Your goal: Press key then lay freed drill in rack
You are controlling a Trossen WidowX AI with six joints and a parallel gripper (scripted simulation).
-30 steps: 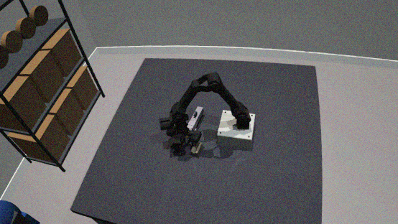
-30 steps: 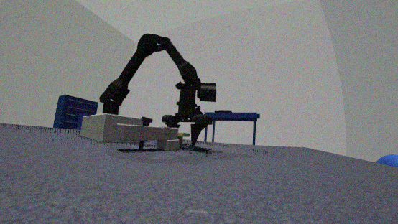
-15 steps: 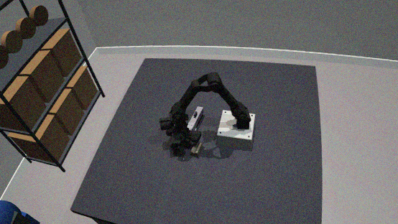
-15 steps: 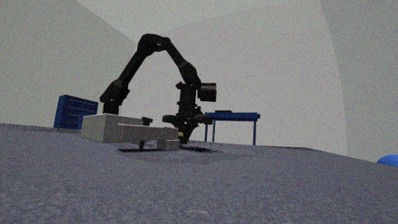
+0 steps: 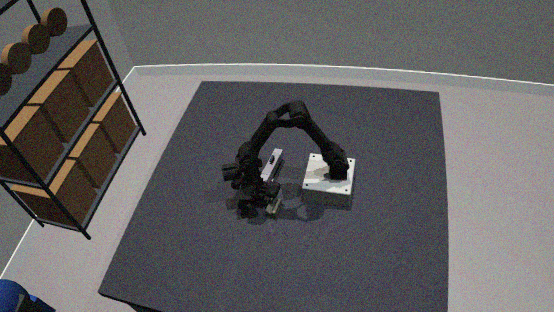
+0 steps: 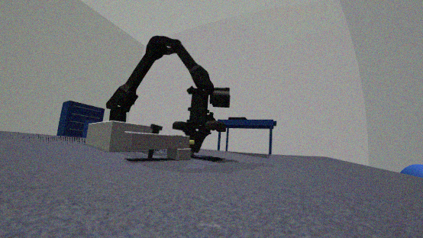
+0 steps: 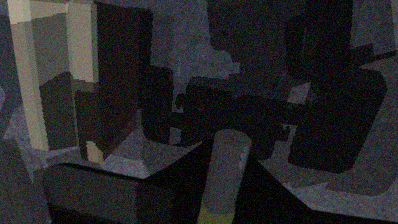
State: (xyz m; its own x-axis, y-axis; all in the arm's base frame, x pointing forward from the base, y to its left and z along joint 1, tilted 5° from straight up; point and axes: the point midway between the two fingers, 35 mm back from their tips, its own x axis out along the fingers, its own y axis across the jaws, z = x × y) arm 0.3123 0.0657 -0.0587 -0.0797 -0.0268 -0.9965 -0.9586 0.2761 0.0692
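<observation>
My gripper tip is 1 cm past the drill, 4 cm to the left of it and 3 cm below it. Round my gripper tip: black key 5 cm behind, 16 cm to the right, 4 cm above; then tan block 6 cm behind, 5 cm to the left.
</observation>
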